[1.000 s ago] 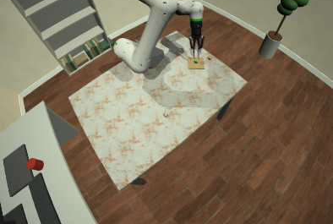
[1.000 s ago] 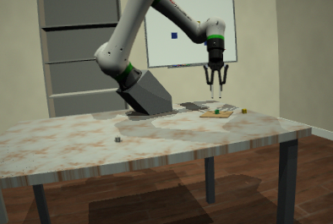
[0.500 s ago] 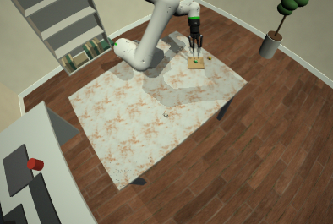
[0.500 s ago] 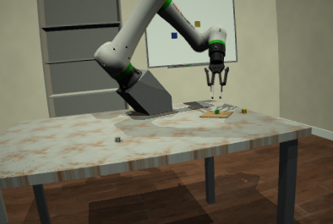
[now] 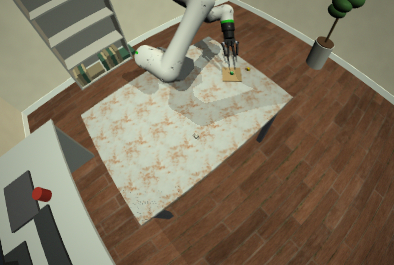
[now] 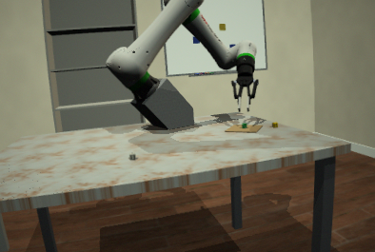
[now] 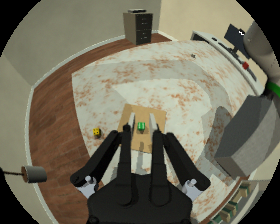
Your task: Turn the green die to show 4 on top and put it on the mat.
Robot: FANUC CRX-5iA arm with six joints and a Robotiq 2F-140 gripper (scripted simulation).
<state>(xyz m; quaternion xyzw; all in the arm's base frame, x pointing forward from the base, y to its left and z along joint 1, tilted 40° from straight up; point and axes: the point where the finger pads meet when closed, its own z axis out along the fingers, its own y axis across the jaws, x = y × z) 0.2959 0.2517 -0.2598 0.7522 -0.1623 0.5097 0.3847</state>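
Right now my hand is 20 mm short of the green die, 20 mm to the left of it and 90 mm above it. From my hand the other things lie so: tan mat (20 mm ahead, 20 mm to the right, 110 mm below); then grey die (170 mm ahead, 560 mm to the right, 100 mm below); then yellow die (90 mm ahead, 110 mm to the left, 100 mm below).
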